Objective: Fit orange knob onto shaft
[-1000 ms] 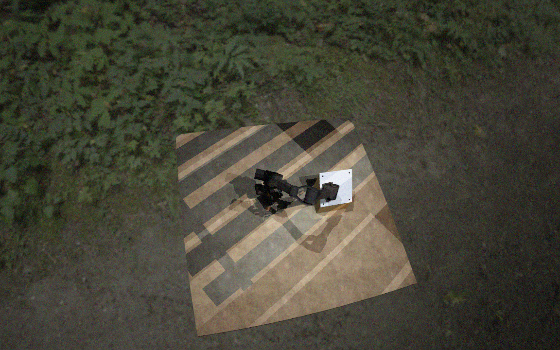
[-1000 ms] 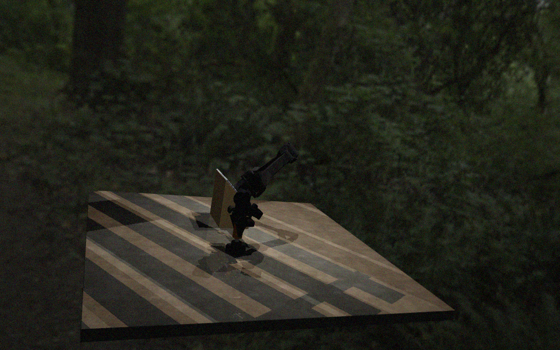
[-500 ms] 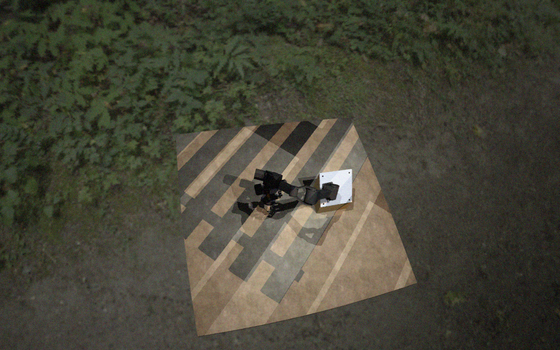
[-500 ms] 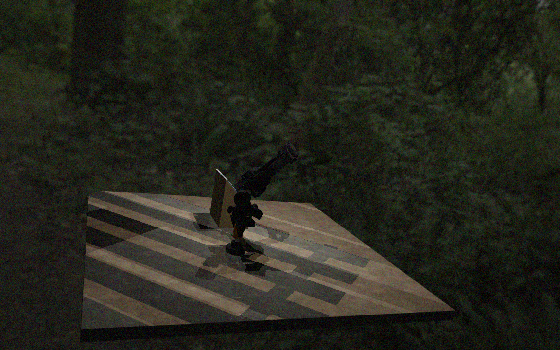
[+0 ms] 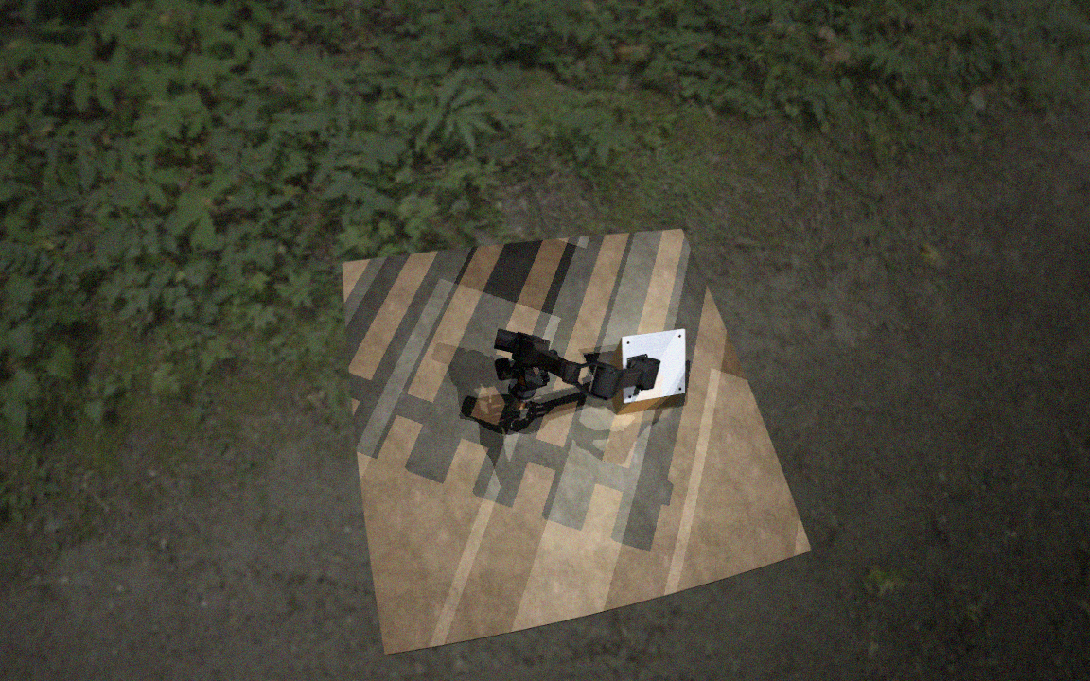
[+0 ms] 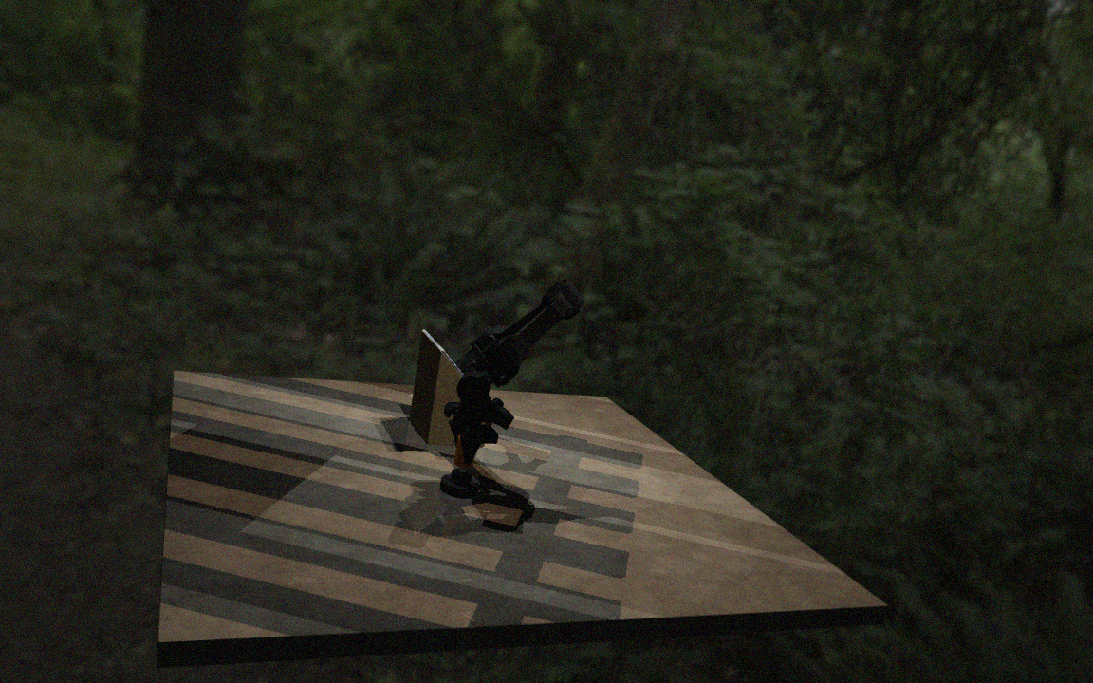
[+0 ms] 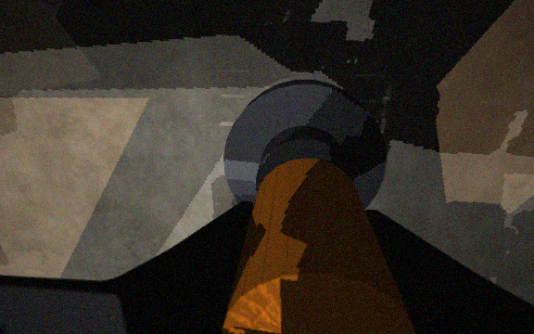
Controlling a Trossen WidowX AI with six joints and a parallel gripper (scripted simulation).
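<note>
Right now the orange knob is 3 cm above my gripper tip. From my gripper tip the other things lie so: round dark pedestal 4 cm below.
</note>
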